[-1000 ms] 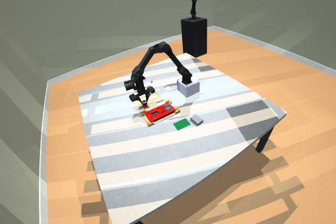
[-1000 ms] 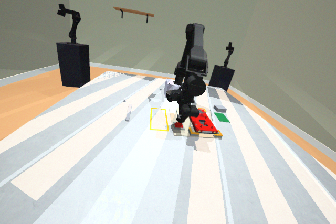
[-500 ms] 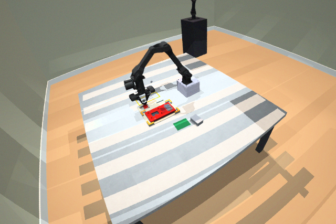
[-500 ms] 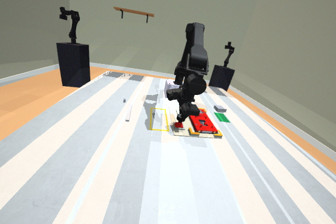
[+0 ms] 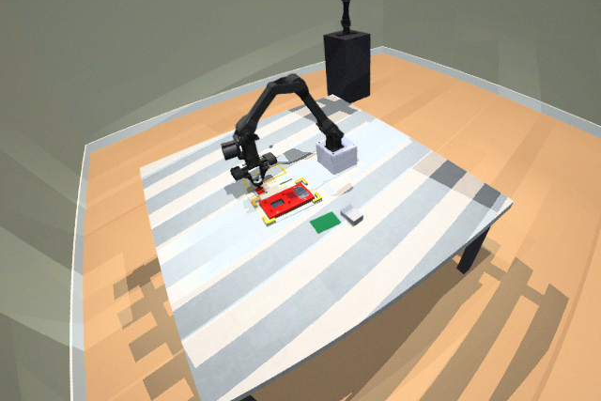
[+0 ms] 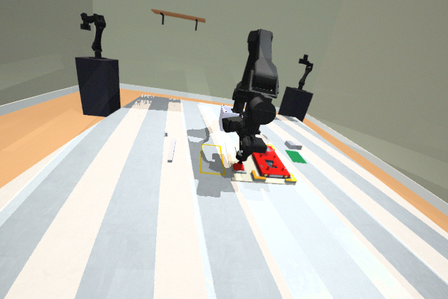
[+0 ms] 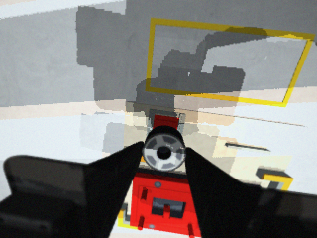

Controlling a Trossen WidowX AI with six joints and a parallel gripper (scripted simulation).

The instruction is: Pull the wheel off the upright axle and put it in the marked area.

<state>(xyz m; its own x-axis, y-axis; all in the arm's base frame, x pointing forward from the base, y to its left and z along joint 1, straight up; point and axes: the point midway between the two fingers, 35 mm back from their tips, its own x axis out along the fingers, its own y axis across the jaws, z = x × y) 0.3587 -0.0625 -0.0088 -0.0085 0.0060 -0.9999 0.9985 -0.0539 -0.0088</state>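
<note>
Now: gripper tip 30 mm above the upright axle. Round my gripper tip: wheel: right at my gripper tip; then thin grey bar: 100 mm behind, 240 mm to the right, 60 mm below; then green patch: 110 mm behind, 310 mm to the left, 60 mm below.
</note>
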